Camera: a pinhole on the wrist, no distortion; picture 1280 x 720 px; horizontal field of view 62.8 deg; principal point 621.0 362.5 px. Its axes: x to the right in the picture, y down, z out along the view. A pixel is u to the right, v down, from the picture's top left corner.
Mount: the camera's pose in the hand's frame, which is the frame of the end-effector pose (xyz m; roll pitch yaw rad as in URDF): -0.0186 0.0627 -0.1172 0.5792 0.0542 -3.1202
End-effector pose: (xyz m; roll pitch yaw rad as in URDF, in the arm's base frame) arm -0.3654 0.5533 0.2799 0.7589 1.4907 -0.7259
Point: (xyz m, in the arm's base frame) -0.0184 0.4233 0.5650
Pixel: 1166.3 166.2
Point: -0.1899 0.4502 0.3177
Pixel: 571.8 533.1
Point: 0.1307 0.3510 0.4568
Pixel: 789.6 74.7
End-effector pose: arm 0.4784 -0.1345 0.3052 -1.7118 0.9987 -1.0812
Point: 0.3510 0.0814 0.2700
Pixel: 998.4 53.7
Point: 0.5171 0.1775 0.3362
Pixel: 1012.2 632.9
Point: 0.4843 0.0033 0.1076
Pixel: 45.9 386.6
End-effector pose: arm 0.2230 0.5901 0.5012 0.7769 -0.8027 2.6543
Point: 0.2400 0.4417 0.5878
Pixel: 414.7 173.0
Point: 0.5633 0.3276 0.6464
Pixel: 956.3 287.5
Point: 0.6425 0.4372 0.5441
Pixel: 1186.2 632.7
